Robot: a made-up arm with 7 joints. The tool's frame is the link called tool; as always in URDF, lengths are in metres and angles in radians. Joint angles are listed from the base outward. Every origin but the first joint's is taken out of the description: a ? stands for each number. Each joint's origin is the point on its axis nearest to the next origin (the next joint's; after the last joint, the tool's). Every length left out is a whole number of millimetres.
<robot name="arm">
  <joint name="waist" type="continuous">
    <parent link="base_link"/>
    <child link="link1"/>
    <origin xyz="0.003 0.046 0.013" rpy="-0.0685 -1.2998 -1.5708"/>
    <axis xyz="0 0 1"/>
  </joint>
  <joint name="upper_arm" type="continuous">
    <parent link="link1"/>
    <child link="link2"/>
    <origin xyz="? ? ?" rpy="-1.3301 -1.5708 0"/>
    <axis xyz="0 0 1"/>
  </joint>
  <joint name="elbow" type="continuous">
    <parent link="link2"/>
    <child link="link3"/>
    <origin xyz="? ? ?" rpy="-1.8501 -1.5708 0"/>
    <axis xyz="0 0 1"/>
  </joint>
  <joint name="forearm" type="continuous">
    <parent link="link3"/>
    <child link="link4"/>
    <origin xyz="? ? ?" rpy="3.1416 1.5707 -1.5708"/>
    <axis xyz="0 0 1"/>
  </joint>
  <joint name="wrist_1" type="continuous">
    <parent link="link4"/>
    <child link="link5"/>
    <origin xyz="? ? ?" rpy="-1.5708 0 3.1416"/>
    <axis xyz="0 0 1"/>
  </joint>
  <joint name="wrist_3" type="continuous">
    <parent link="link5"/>
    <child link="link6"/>
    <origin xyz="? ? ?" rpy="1.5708 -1.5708 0"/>
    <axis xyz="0 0 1"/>
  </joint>
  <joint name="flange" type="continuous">
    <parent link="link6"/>
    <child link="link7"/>
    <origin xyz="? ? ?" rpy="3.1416 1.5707 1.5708"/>
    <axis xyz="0 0 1"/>
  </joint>
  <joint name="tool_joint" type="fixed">
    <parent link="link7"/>
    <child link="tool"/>
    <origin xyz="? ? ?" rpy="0 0 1.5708"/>
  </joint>
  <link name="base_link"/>
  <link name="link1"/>
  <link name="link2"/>
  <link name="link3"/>
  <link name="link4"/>
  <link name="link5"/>
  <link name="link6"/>
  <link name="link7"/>
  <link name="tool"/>
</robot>
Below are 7 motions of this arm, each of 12 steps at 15 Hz.
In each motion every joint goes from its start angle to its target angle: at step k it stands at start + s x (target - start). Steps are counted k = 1, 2, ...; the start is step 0. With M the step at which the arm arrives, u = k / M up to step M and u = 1 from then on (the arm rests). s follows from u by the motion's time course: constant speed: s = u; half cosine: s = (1 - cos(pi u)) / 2; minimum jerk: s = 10 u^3 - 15 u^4 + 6 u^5.
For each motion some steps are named. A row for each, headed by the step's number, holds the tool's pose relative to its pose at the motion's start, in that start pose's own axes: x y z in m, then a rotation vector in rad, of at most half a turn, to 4 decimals.
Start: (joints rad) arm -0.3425 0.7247 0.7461 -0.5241 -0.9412 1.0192 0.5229
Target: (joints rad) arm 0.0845 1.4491 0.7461 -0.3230 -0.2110 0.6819 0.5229
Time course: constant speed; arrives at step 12
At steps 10, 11, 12:
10: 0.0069 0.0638 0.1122 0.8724 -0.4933 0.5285
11: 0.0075 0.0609 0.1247 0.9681 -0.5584 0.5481
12: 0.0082 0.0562 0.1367 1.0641 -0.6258 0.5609

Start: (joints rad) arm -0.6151 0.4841 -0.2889 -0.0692 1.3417 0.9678 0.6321
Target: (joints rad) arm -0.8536 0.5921 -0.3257 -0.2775 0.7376 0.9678 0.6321
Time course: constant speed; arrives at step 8
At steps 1, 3, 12:
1: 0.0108 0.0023 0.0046 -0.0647 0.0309 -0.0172
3: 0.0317 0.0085 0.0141 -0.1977 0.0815 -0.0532
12: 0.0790 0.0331 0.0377 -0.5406 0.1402 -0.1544

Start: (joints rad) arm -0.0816 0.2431 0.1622 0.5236 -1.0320 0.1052 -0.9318
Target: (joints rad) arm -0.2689 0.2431 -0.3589 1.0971 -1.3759 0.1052 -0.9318
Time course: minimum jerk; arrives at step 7
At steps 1, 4, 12:
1: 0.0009 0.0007 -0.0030 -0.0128 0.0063 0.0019
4: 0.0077 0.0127 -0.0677 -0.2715 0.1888 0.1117
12: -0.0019 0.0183 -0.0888 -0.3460 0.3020 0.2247

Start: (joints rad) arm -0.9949 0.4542 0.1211 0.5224 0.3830 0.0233 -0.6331
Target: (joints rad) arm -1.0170 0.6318 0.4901 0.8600 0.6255 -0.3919 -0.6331
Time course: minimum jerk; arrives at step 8
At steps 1, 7, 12:
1: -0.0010 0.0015 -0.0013 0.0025 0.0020 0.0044
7: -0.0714 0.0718 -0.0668 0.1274 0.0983 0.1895
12: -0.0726 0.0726 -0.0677 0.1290 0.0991 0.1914

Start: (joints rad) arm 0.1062 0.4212 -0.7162 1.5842 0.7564 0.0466 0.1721
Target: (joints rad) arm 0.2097 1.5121 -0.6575 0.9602 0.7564 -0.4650 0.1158
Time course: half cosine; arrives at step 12
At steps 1, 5, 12:
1: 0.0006 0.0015 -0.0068 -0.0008 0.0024 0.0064
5: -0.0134 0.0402 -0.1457 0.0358 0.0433 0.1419
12: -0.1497 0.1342 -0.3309 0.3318 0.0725 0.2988

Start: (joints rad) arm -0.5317 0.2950 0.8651 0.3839 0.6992 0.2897 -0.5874
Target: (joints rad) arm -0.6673 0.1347 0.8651 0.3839 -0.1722 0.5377 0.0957
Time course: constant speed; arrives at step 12
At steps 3, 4, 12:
3: 0.0082 -0.0212 0.0060 -0.2431 -0.0675 0.0661
4: 0.0107 -0.0287 0.0085 -0.3252 -0.0795 0.0834
12: 0.0248 -0.0934 0.0412 -0.9519 0.0007 0.1154

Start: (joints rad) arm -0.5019 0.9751 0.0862 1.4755 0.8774 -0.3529 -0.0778
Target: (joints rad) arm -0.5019 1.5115 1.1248 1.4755 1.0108 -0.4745 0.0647
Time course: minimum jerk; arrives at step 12
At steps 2, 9, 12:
2: -0.0031 0.0076 -0.0067 -0.0236 0.0099 0.0303
9: -0.1433 0.1723 -0.1434 -0.4945 0.1468 0.8877
12: -0.1672 0.1880 -0.1552 -0.5383 0.1472 1.0023

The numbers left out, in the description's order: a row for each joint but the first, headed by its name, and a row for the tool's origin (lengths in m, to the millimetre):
upper_arm: -0.017 -0.004 0
elbow: -0.064 -0.257 0
forearm: 0.022 0.002 0
wrist_1: 0.012 -0.156 0
wrist_3: 0 0 0
flange: 0.065 0 0
tool: 0 0 0

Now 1 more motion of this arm.
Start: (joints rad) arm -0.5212 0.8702 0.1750 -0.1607 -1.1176 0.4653 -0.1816
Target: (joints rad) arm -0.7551 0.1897 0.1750 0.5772 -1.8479 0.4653 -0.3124
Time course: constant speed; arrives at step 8
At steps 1, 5, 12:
1: 0.0117 0.0047 -0.0217 -0.1950 -0.0278 -0.0191
5: 0.0694 -0.0142 -0.1158 -0.9720 -0.1518 -0.1221
12: 0.1173 -0.0711 -0.1827 -1.5436 -0.2326 -0.1803

